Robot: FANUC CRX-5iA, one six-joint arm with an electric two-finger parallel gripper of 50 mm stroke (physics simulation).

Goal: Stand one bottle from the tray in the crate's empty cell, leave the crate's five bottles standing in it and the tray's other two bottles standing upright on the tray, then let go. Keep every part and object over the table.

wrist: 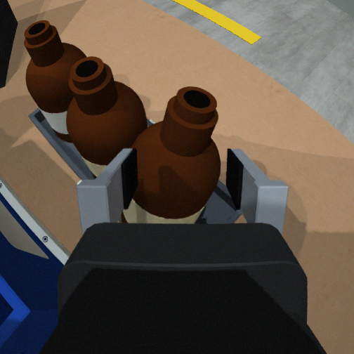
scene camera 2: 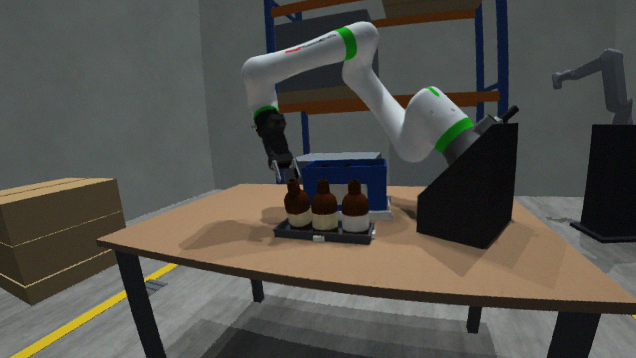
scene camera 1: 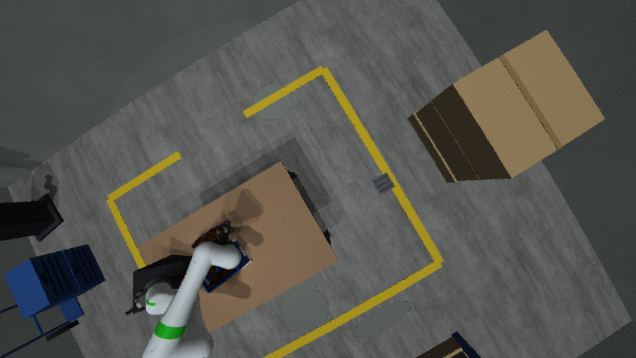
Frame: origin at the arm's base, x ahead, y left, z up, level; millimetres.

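Where they show: gripper, between the fingertips: [scene camera 2: 289, 179] [scene camera 1: 216, 233]; arm's base, origin of its link: [scene camera 2: 472, 156] [scene camera 1: 158, 287].
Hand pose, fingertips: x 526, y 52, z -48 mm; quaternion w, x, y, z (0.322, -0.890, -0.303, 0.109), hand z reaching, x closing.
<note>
Things, the pixels of their centre, and the offset from my fingertips. "spot": a spot on its surface instead. Level surfaces: height alone.
- dark tray, a spot on its surface: [scene camera 2: 290, 233] spot: dx -9, dy +61, dz -143 mm
- end bottle, middle of its body: [scene camera 2: 297, 203] [scene camera 1: 218, 231] dx -22, dy +17, dz -69 mm
- middle bottle, middle of its body: [scene camera 2: 324, 206] [scene camera 1: 210, 237] dx -102, dy +20, dz -76 mm
- white-labelled bottle, middle of its body: [scene camera 2: 355, 208] dx -190, dy +31, dz -76 mm
- blue crate, middle of its body: [scene camera 2: 347, 187] [scene camera 1: 223, 265] dx -145, dy -202, dz -71 mm
- wooden table, height of its surface: dz -159 mm
Three brown bottles stand on the dark tray [scene camera 2: 290, 233] [wrist: 55, 141]. The end bottle [scene camera 2: 297, 204] [wrist: 175, 175] has a cream label and leans slightly outward. The middle bottle [scene camera 2: 324, 205] [wrist: 105, 122] and the white-labelled bottle [scene camera 2: 355, 204] [wrist: 52, 82] stand upright. My gripper [scene camera 2: 289, 176] [wrist: 181, 166] is open and empty. Its fingers are at the end bottle's top, and in the wrist view they appear on either side of its body. The blue crate [scene camera 2: 345, 175] [wrist: 20, 260] stands behind the tray; bottle tops barely show over its rim. Its cells are hidden.
The crate's pale base edge [wrist: 30, 225] lies close beside the tray. The black robot pedestal [scene camera 2: 467, 200] stands on the wooden table [scene camera 2: 200, 215] to the right in scene camera 2. Cardboard boxes [scene camera 1: 525, 105] [scene camera 2: 60, 230] stand on the floor beyond the table.
</note>
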